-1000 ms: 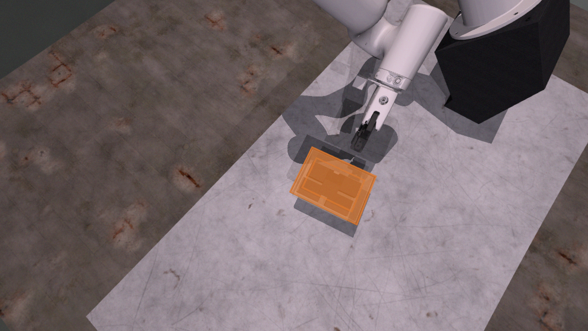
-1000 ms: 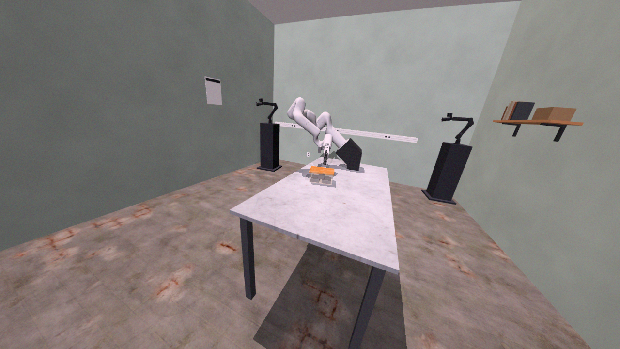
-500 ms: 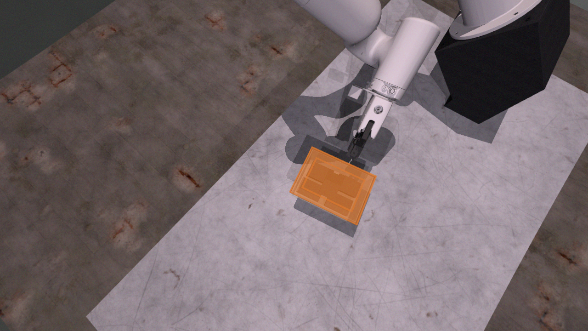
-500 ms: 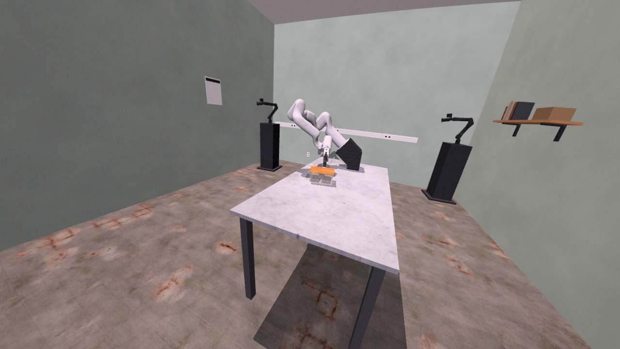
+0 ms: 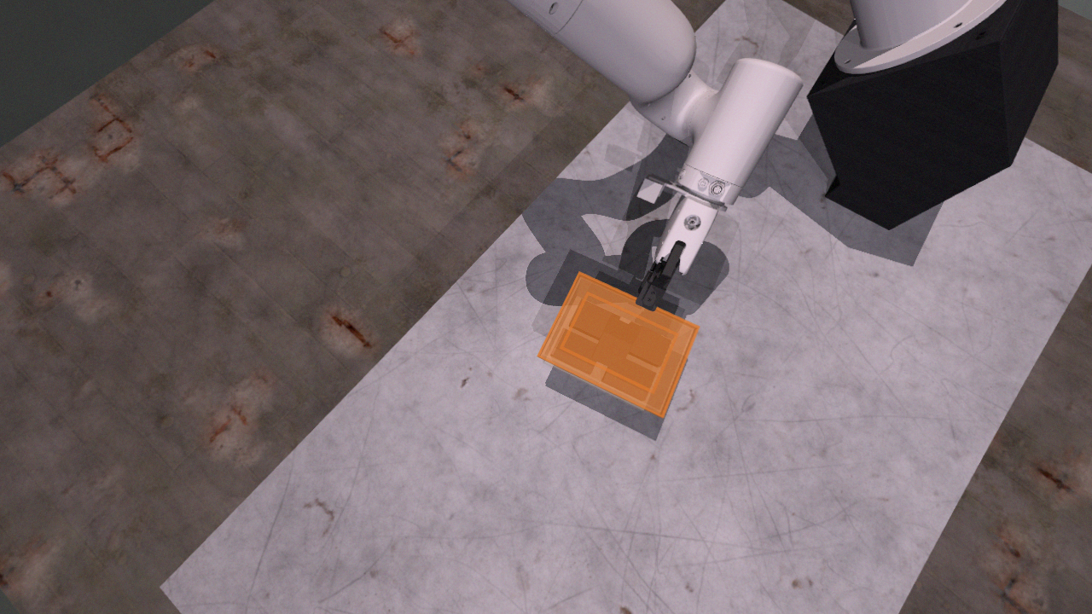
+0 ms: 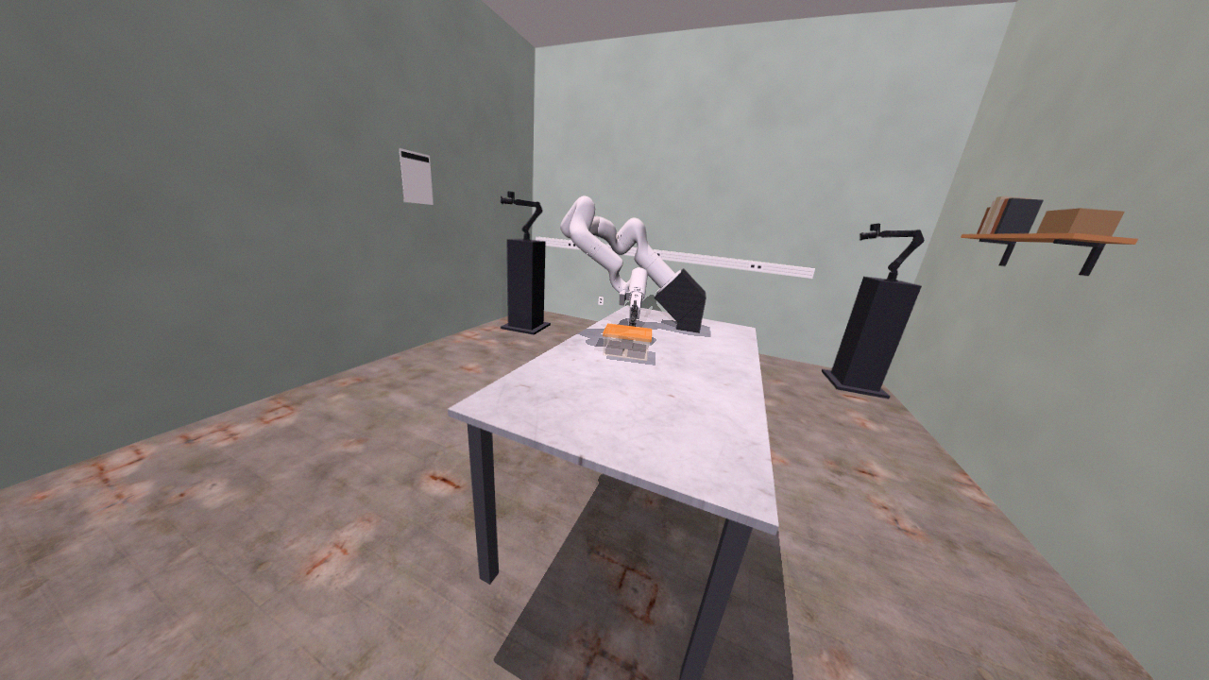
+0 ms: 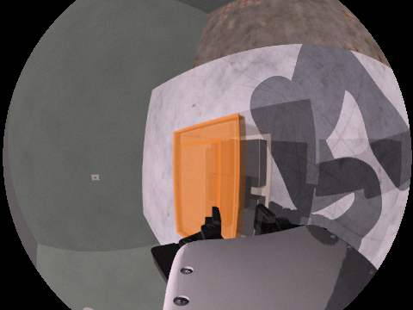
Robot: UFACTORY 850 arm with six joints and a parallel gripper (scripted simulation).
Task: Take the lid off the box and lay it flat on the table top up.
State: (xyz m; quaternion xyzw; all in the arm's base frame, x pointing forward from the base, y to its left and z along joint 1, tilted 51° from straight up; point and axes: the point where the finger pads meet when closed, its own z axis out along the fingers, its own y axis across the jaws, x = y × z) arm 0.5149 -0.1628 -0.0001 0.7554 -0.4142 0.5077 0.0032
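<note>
Right now the orange lid is 90 mm ahead of my hand and 20 mm below it. From my hand the other things lie so: box (90 mm ahead, 70 mm below).
</note>
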